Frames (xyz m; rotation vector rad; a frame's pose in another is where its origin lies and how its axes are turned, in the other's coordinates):
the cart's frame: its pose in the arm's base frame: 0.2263 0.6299 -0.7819 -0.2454 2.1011 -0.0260
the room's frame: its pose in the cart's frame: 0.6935 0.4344 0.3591 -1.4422 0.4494 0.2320
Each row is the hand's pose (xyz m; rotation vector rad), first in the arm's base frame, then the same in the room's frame.
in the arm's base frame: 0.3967 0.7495 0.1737 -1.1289 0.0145 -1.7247
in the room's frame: -1.0877 1.2441 -0.7485 -1.7643 -0.3069 2.0228
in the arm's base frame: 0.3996 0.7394 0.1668 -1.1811 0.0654 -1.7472
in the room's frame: -1.0833 1.2356 -0.7566 -1.7971 -0.3904 2.0255
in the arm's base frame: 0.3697 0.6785 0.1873 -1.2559 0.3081 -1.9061
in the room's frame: -1.0512 1.2616 -0.8142 -1.9980 -0.6631 1.8820
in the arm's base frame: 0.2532 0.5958 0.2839 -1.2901 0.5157 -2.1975
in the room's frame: -0.9833 1.3964 -0.8977 -2.1190 -0.9953 1.5606
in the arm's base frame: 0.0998 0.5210 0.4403 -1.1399 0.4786 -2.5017
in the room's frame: -0.9198 1.6016 -0.9839 -2.0693 -1.0635 1.2249
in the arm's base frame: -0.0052 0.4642 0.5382 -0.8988 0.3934 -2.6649
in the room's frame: -0.8697 1.7340 -1.0456 -2.0339 -0.9577 1.0049
